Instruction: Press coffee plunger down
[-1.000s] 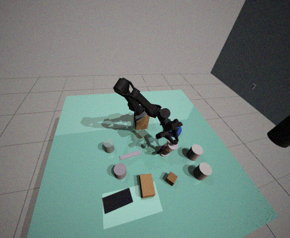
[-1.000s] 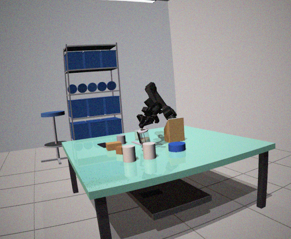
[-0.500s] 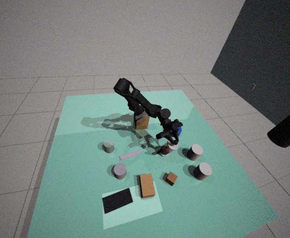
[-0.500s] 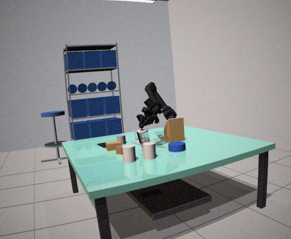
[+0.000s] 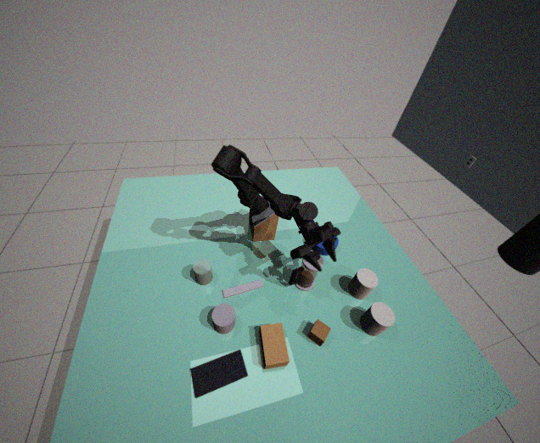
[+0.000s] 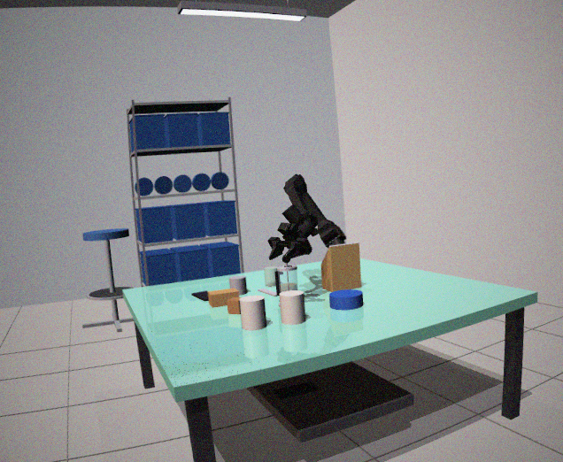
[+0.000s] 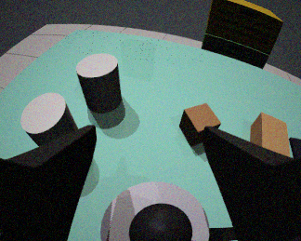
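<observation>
My gripper tip is 90 mm above the coffee press, 50 mm past it and 40 mm to the left of it.
</observation>
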